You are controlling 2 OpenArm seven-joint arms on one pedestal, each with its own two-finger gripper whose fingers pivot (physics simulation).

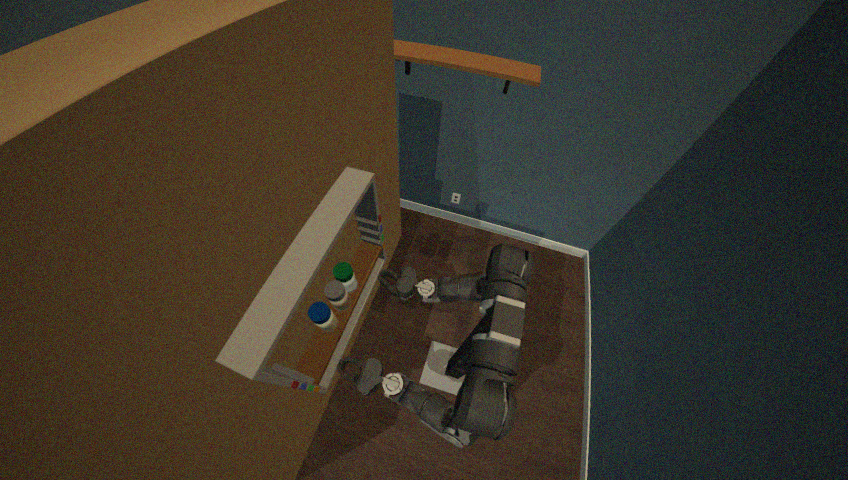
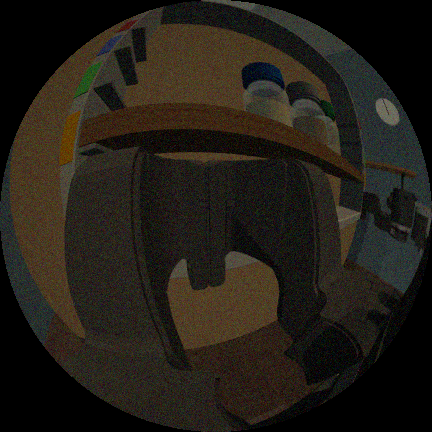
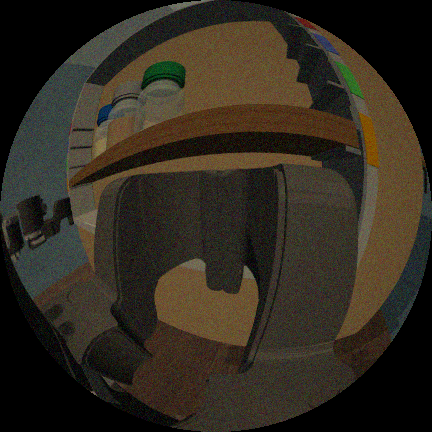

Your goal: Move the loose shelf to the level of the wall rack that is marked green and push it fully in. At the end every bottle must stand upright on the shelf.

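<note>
The brown loose shelf (image 1: 312, 350) (image 2: 185, 117) (image 3: 260, 117) lies across the wall rack (image 1: 297, 261) (image 2: 240, 20) (image 3: 200, 17), beside the orange marks (image 2: 70, 137) (image 3: 369, 139) and below the green marks (image 2: 87, 80) (image 3: 350, 79). Small ledges show just under its ends. A blue-capped bottle (image 1: 320, 313) (image 2: 263, 92) (image 3: 104, 116), a grey-capped bottle (image 1: 336, 292) (image 2: 305, 107) (image 3: 126, 100) and a green-capped bottle (image 1: 343, 273) (image 2: 327, 110) (image 3: 162, 92) stand upright on it. My left gripper (image 1: 351, 367) (image 2: 208, 220) and right gripper (image 1: 389, 279) (image 3: 224, 225) are shut, empty, under the shelf's front; contact is hidden.
The rack's pale bottom board (image 1: 354, 327) lies below the shelf. A wooden rail (image 1: 470, 61) is fixed to the blue wall. A white plate (image 1: 428, 377) lies on the floor at the pedestal. A round clock (image 2: 387, 111) hangs on the wall.
</note>
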